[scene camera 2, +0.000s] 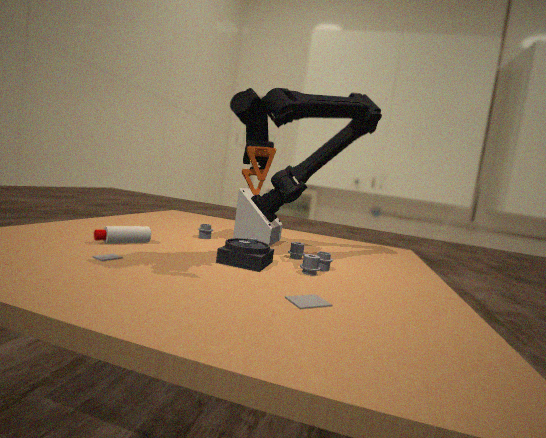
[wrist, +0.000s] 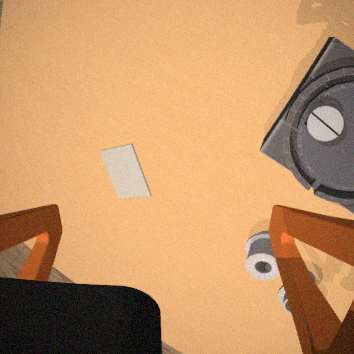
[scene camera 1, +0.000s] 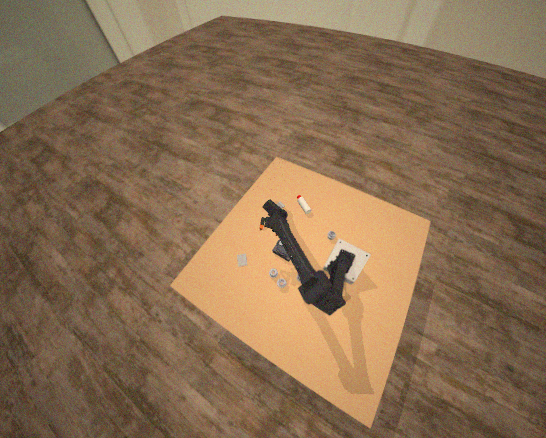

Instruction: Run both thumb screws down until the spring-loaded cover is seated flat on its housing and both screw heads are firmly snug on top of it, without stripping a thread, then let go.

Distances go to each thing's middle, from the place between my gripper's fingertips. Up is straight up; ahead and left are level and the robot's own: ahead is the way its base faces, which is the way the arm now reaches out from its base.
Labels:
The white cylinder with red cap point(scene camera 2: 111, 234) lies 60 mm behind my hand, 400 mm to the right of it and 190 mm below it.

